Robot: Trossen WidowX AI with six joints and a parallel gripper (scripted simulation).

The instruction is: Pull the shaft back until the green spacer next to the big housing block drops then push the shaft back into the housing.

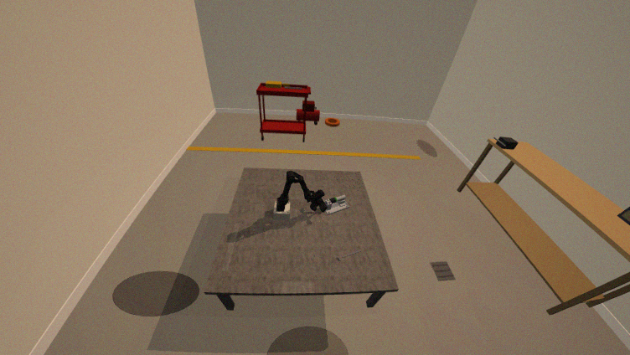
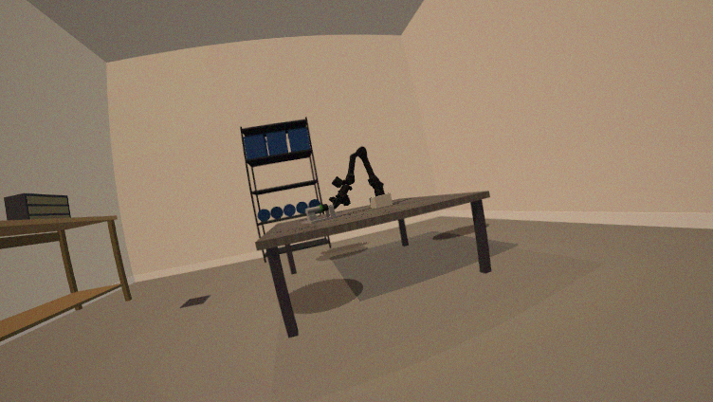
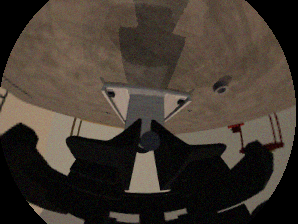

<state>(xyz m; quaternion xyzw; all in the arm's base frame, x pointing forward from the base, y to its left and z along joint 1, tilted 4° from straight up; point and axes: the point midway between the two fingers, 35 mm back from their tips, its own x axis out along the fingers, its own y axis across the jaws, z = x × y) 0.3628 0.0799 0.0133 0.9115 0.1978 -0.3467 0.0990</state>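
My gripper tip is now 6 cm short of the shaft, 3 cm to the right of it and 2 cm below it. Round my gripper tip: small grey object (8 cm behind, 8 cm to the left, 5 cm below); green spacer (9 cm ahead, 4 cm to the left, 2 cm above).
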